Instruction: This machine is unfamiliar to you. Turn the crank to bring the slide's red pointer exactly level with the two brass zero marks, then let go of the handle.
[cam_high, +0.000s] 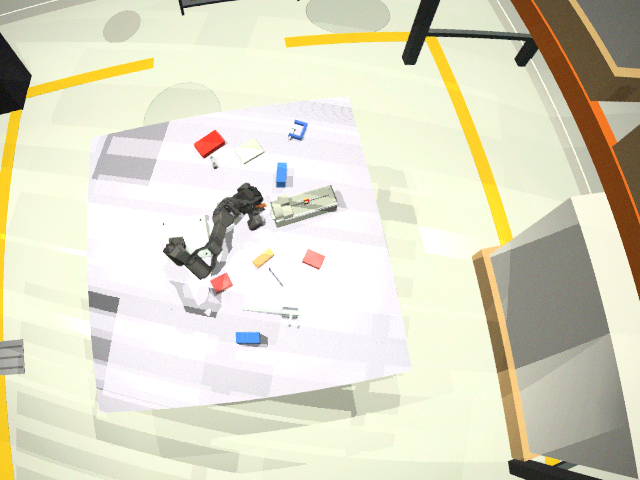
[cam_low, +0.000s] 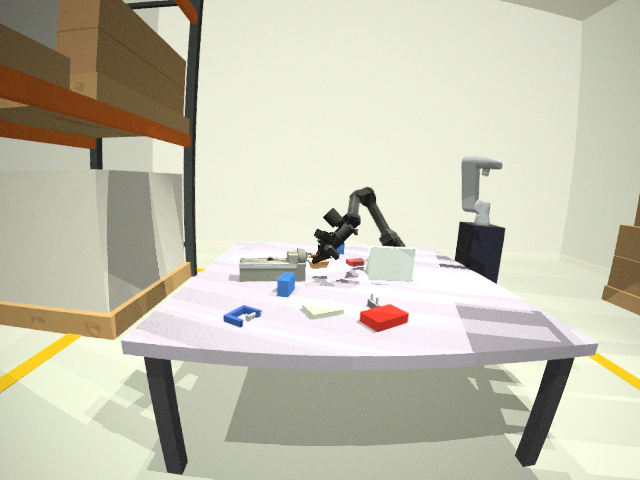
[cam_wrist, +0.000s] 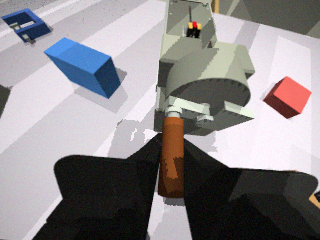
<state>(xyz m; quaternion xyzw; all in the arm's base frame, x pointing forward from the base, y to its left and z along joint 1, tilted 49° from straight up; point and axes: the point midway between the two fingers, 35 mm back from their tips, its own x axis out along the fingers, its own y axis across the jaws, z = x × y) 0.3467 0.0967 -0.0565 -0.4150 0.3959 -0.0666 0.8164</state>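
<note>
My gripper tip is now 17 cm short of the red pointer, 1 cm to the right of it and 1 cm below it. From my gripper tip the other things lie so: crank: 2 cm above, 1 cm to the right; then orange-brown crank handle: 3 cm above, 2 cm behind; then brown block: 19 cm to the right, 6 cm below, 2 cm behind.
</note>
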